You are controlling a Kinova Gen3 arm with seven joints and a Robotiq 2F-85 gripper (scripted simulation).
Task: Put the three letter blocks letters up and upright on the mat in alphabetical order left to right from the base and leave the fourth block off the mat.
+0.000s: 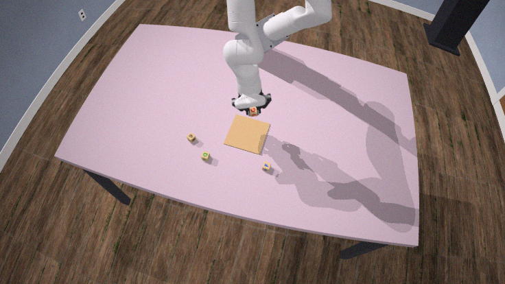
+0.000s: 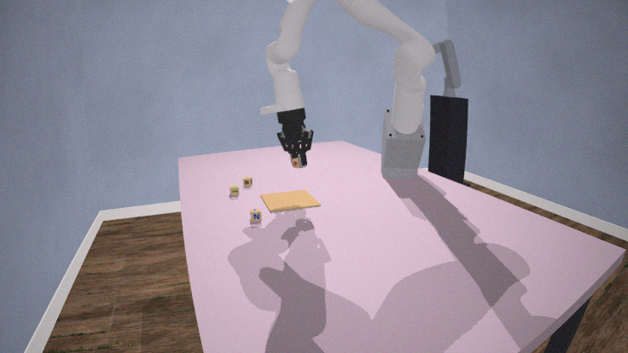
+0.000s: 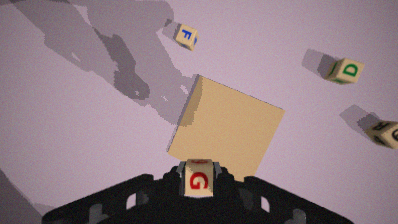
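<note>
The tan mat is 30 mm ahead of my hand, 10 mm to the right of it and 120 mm below it. The rest, counted from my hand: blue N block (150 mm ahead, 90 mm to the left, 100 mm below); green D block (170 mm ahead, 130 mm to the right, 100 mm below).
</note>
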